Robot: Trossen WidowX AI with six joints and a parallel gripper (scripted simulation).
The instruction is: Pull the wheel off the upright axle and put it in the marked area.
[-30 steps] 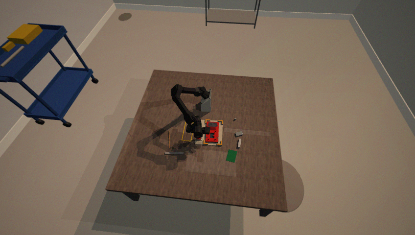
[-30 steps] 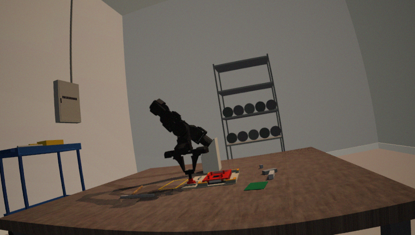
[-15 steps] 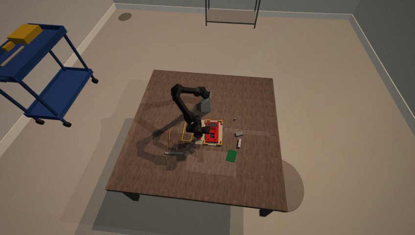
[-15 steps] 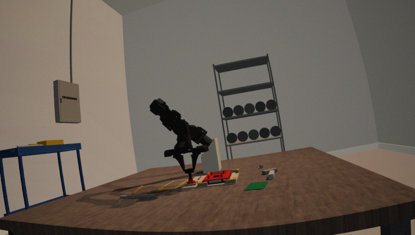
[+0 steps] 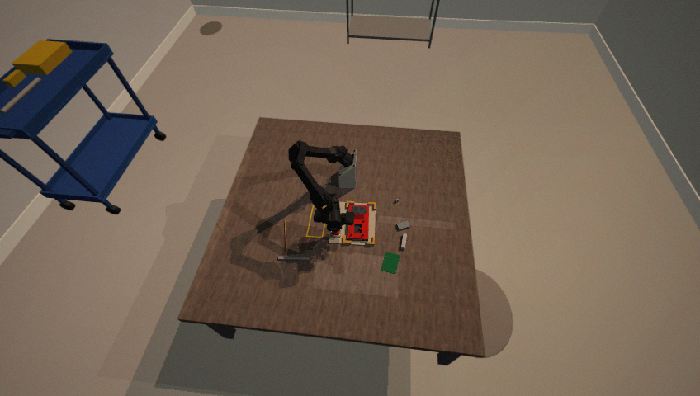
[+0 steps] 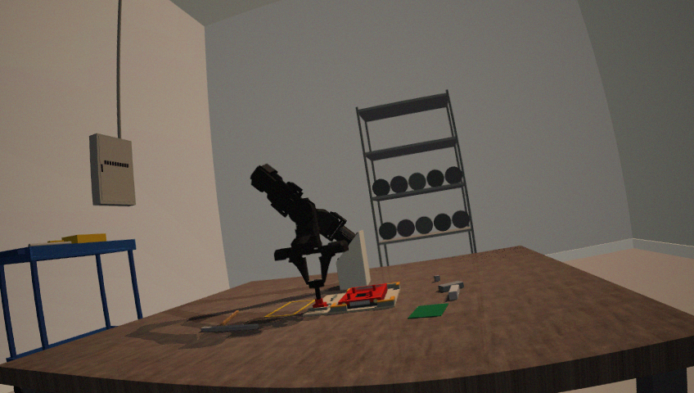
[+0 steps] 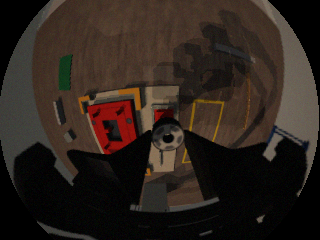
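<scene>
The upright axle lies 4 cm below my gripper tip. From my gripper tip the other things lie so: grey bar: 17 cm to the right, 17 cm ahead, 7 cm below; then wheel: right at my gripper tip; then green card: 29 cm to the left, 12 cm ahead, 7 cm below.
</scene>
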